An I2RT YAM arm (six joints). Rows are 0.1 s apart.
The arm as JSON. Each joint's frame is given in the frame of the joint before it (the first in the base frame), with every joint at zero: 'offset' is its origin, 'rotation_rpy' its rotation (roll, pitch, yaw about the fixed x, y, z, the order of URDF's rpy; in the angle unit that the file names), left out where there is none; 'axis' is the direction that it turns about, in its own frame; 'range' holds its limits. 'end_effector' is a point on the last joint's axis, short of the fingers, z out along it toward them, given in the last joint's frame.
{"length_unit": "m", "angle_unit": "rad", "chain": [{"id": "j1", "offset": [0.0, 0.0, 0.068], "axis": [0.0, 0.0, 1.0], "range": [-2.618, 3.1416]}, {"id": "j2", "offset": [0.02, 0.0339, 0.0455], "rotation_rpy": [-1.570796, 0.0, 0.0], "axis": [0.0, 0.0, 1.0], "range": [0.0, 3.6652]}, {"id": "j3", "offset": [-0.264, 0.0, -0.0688], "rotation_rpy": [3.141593, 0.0, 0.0], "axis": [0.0, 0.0, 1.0], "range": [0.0, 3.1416]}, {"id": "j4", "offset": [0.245, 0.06, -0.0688], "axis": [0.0, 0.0, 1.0], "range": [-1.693, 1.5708]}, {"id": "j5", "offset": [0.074, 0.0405, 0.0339], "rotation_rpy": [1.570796, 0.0, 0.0], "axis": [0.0, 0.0, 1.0], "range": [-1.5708, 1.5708]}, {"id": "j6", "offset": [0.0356, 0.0, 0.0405], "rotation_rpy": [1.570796, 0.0, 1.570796], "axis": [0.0, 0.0, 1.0], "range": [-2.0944, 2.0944]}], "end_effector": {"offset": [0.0, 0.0, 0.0], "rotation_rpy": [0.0, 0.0, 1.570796]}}
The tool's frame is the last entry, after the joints.
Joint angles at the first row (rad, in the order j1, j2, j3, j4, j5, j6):
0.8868 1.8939 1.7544 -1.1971 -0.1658 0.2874
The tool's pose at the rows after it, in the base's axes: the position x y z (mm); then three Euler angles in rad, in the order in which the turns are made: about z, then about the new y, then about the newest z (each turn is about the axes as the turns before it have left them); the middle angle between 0 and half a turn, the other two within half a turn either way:
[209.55 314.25 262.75 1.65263 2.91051 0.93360]
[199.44 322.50 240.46 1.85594 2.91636 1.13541]
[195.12 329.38 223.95 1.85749 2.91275 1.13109]
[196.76 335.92 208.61 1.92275 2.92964 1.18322]
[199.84 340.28 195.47 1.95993 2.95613 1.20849]
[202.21 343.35 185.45 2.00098 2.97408 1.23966]
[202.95 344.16 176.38 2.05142 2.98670 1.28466]
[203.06 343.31 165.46 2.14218 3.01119 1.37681]
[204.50 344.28 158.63 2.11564 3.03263 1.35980]
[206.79 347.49 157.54 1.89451 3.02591 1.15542]
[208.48 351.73 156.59 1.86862 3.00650 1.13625]
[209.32 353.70 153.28 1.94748 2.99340 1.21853]
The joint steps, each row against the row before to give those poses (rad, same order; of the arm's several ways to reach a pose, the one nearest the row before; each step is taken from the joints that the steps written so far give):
0.0823 0.0084 -0.0642 0.0188 0.0206 -0.0242
0.0320 0.0205 -0.0591 0.0484 -0.0241 0.0301
0.0192 0.0173 -0.0423 0.0651 0.0000 0.0138
0.0056 0.0418 -0.0014 0.0219 0.0042 -0.0097
0.0005 0.0383 0.0041 0.0120 0.0163 -0.0141
-0.0002 0.0294 0.0039 0.0090 0.0104 -0.0118
0.0000 0.0177 -0.0097 0.0136 0.0061 -0.0067
0.0000 0.0177 -0.0168 0.0112 0.0152 -0.0006
0.0000 0.0161 -0.0029 0.0120 0.0206 0.0086
0.0000 0.0062 0.0045 0.0260 0.0083 0.0177
0.0008 0.0118 0.0139 0.0134 -0.0124 0.0087
-0.0008 0.0120 0.0048 0.0068 -0.0173 0.0034

